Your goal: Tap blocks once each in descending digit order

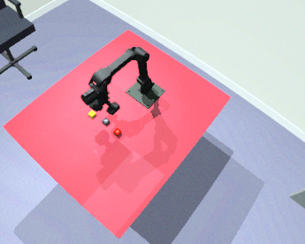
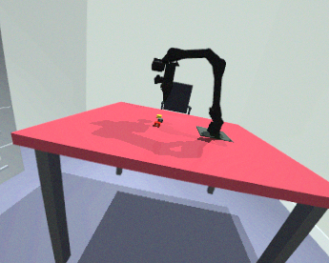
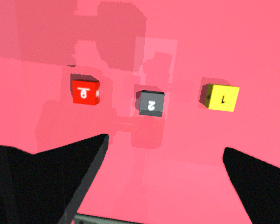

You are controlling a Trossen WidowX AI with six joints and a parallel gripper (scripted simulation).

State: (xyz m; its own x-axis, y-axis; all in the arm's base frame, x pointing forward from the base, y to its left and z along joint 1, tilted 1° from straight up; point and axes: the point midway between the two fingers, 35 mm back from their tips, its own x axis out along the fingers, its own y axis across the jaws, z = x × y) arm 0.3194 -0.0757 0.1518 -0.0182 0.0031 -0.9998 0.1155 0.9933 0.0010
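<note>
Now: gripper tip 20 mm short of the red block, 100 mm to the right of it and 120 mm above it. The rest, counted from my gripper tip: yellow block: 10 mm ahead, 80 mm to the right, 120 mm below; then grey block: 10 mm ahead, 10 mm to the left, 120 mm below.
</note>
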